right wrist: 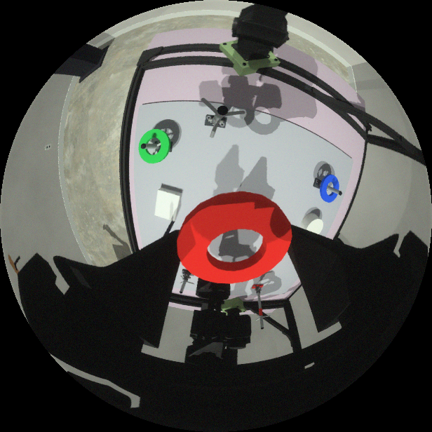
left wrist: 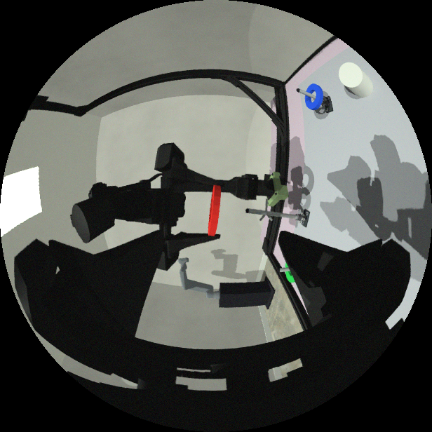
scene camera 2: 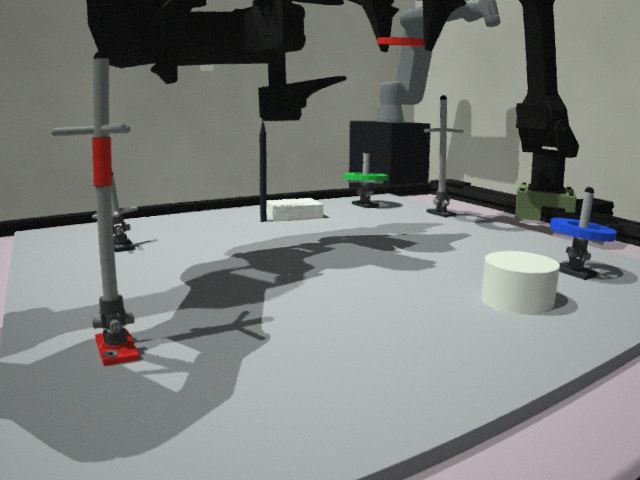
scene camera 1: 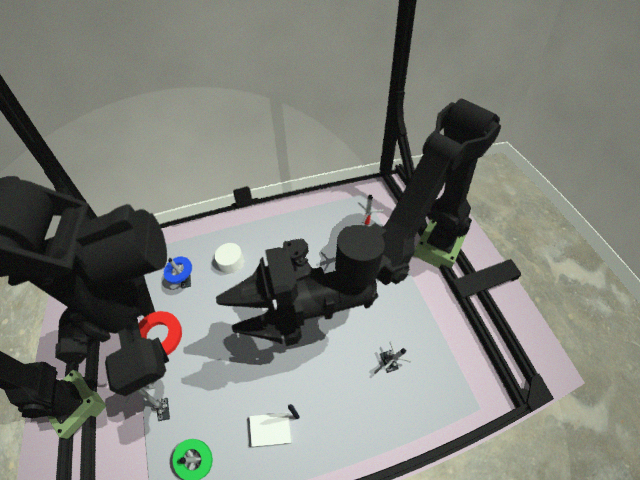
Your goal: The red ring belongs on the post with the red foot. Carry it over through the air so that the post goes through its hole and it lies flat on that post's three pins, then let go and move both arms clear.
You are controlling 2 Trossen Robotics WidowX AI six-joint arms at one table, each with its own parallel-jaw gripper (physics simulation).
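Frame: origin at the left arm's base, x up, y ahead, z left, level; centimetres.
Seen in the pictures: left gripper, fingertip midpoint: [scene camera 2: 343,40] [scene camera 1: 224,316]; right gripper, fingertip midpoint: [scene camera 2: 405,51] [scene camera 1: 159,338]; left arm's base, link origin: [scene camera 1: 442,239]; right arm's base, link origin: [scene camera 2: 546,189] [scene camera 1: 65,401].
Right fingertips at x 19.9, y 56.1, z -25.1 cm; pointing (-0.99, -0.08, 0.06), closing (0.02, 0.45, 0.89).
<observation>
Pixels of each thing's top centre, then the offset from my right fingertips to it. "pt": a spot on its surface instead.
- red ring, top centre: [scene camera 2: 404,36] [scene camera 1: 154,332] dx +2.0, dy -0.2, dz +0.1 cm
- post with the red foot, surface spot: [scene camera 2: 105,232] pt dx -15.2, dy -44.8, dz +8.8 cm
- blue ring, top centre: [scene camera 2: 583,222] [scene camera 1: 176,268] dx -17.9, dy -13.8, dz -22.3 cm
- green ring, top centre: [scene camera 2: 365,172] [scene camera 1: 191,459] dx -18.0, dy +12.6, dz +8.7 cm
- white cylinder, top centre: [scene camera 2: 522,261] [scene camera 1: 227,253] dx -19.8, dy -24.5, dz -16.0 cm
- white block, top centre: [scene camera 2: 293,202] [scene camera 1: 269,429] dx -21.3, dy +0.2, dz +15.7 cm
- dark pointed rod, top centre: [scene camera 2: 262,119] [scene camera 1: 289,404] dx -9.3, dy -4.6, dz +18.1 cm
The red ring [scene camera 1: 175,333] [scene camera 2: 400,40] [left wrist: 214,210] [right wrist: 192,245] is held high above the table, roughly level, between the fingertips of my right gripper [scene camera 2: 405,46] [right wrist: 233,233], at the left in scene camera 1. My left gripper [scene camera 1: 225,314] is open and empty above the table's middle, its fingers pointing towards the right arm; the ring is beyond its fingertips. The post with the red foot [scene camera 2: 105,232] [right wrist: 260,305] stands upright, with pins sticking out above its red band. In scene camera 1 the left arm hides its foot.
A blue ring [scene camera 1: 187,268] [scene camera 2: 599,232] and a green ring [scene camera 1: 206,457] [scene camera 2: 352,176] sit on other posts. Bare posts [scene camera 1: 390,359] [scene camera 2: 443,160] stand elsewhere. A white cylinder [scene camera 1: 228,257] [scene camera 2: 519,284], a white block [scene camera 1: 269,431] [scene camera 2: 297,209] and a dark pointed rod [scene camera 1: 293,411] [scene camera 2: 262,175] stand between.
</observation>
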